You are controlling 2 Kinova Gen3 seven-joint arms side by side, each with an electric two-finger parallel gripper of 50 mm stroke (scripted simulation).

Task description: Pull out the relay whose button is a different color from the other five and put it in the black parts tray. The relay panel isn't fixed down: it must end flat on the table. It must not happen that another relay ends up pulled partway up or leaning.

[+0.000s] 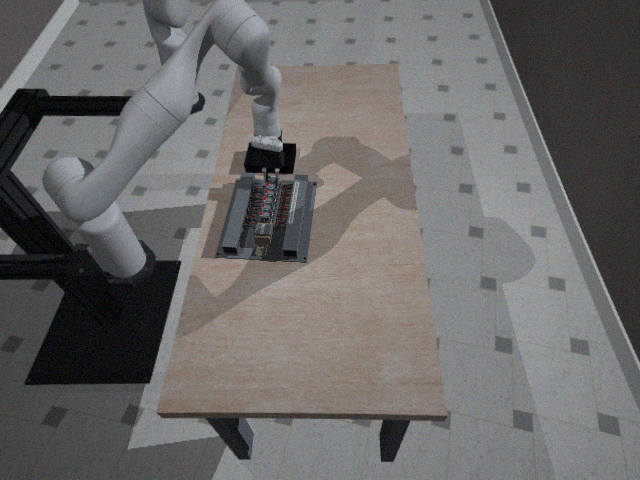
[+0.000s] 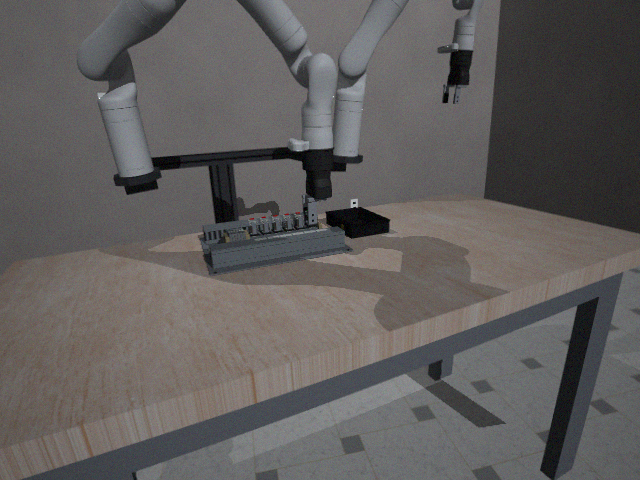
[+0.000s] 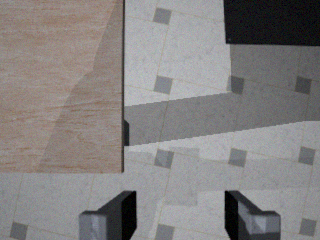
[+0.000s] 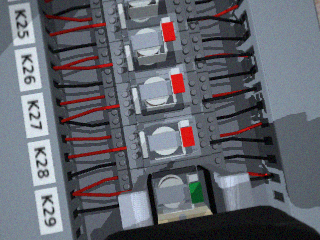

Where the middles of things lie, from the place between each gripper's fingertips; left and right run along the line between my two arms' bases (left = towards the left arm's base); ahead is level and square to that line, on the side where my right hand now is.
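Grey relay panel [image 1: 286, 238]: 1 cm behind my right hand [image 2: 310, 221], 10 cm to the right of it and 4 cm below it. Black parts tray [image 2: 357, 222]: 4 cm below my right hand, 15 cm to the left of it, 2 cm behind it. The green-button relay [image 4: 178, 192] is visible 1 cm below my right hand.
Grey relay panel, counted from my left hand [image 2: 450, 103]: 81 cm to the right, 29 cm ahead, 32 cm below. Green-button relay: 29 cm below my left hand, 30 cm ahead of it, 70 cm to the right of it. The black parts tray is 27 cm ahead of my left hand, 56 cm to the right of it and 33 cm below it.
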